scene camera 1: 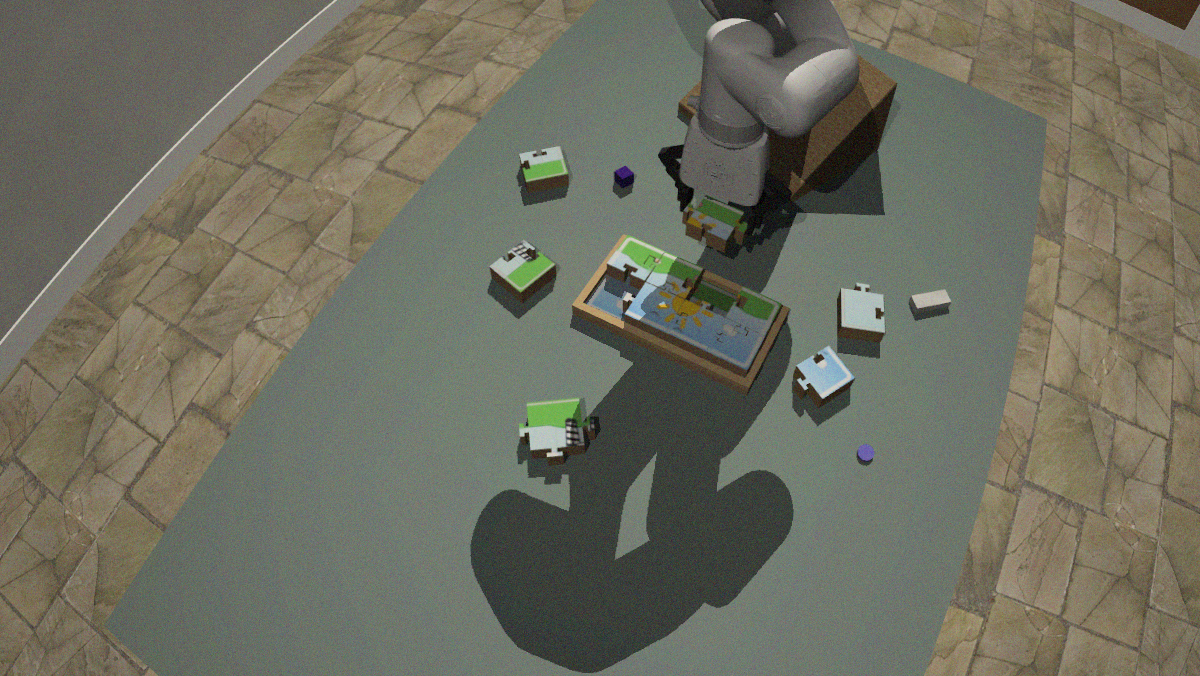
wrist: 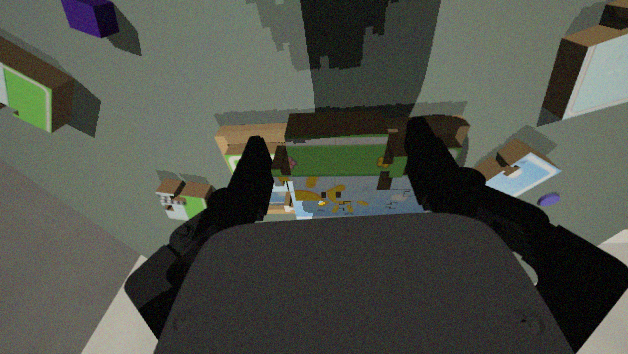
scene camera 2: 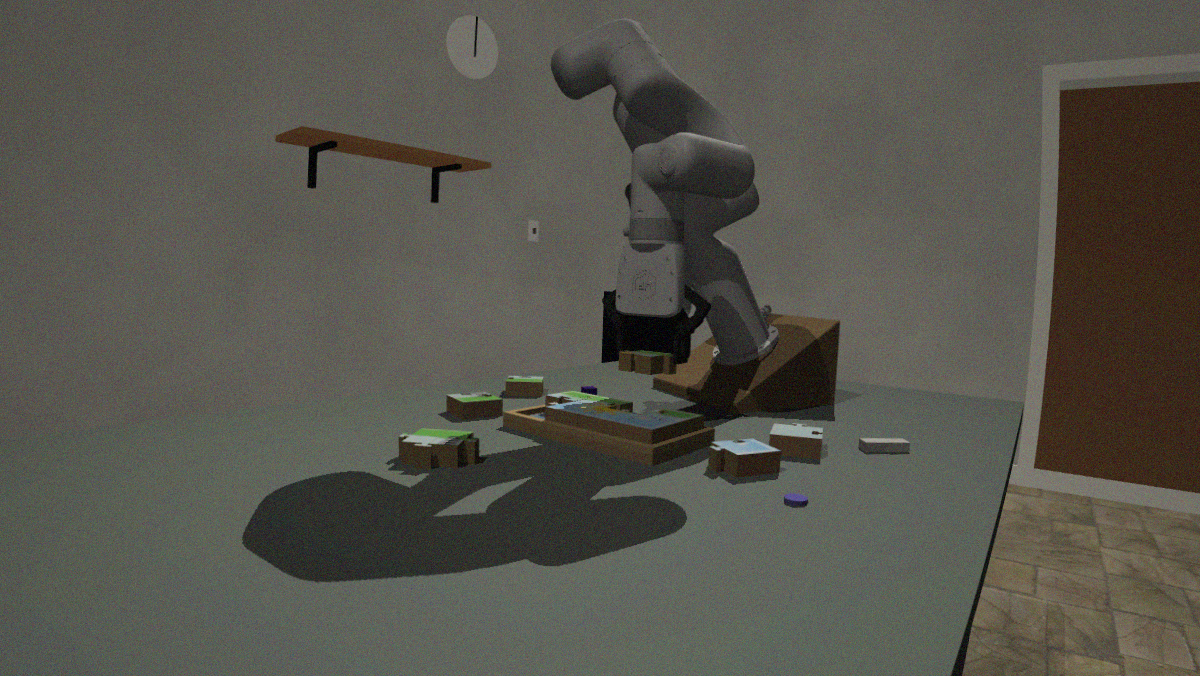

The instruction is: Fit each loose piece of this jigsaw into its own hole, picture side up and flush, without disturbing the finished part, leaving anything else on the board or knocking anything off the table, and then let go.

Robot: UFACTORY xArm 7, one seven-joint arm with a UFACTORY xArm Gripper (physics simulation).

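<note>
My gripper (scene camera 1: pixel 713 209) (scene camera 2: pixel 646 356) (wrist: pixel 334 146) is shut on a green-and-blue piece with orange sun rays (scene camera 1: pixel 714 221) (scene camera 2: pixel 646 361) (wrist: pixel 337 160), held level, picture side up, above the table on the arm-base side of the board. The framed board (scene camera 1: pixel 768 352) (scene camera 2: pixel 587 445) (wrist: pixel 250 132) has an open hole in its green row and another at its left end. Loose on the table are a green-white piece (scene camera 1: pixel 545 170) (scene camera 2: pixel 524 387), a checkered-corner piece (scene camera 1: pixel 529 272) (scene camera 2: pixel 474 406), a checkered-edge piece (scene camera 1: pixel 554 413) (scene camera 2: pixel 440 451), a pale piece (scene camera 1: pixel 858 312) (scene camera 2: pixel 796 445) and a light-blue piece (scene camera 1: pixel 831 377) (scene camera 2: pixel 751 461).
A purple cube (scene camera 1: pixel 623 176) (wrist: pixel 90 17) lies left of the gripper. A purple disc (scene camera 1: pixel 865 453) (scene camera 2: pixel 795 500) (wrist: pixel 549 199) and a white block (scene camera 1: pixel 930 299) (scene camera 2: pixel 883 445) lie right of the board. The arm's wooden base (scene camera 1: pixel 839 142) (scene camera 2: pixel 806 369) stands behind.
</note>
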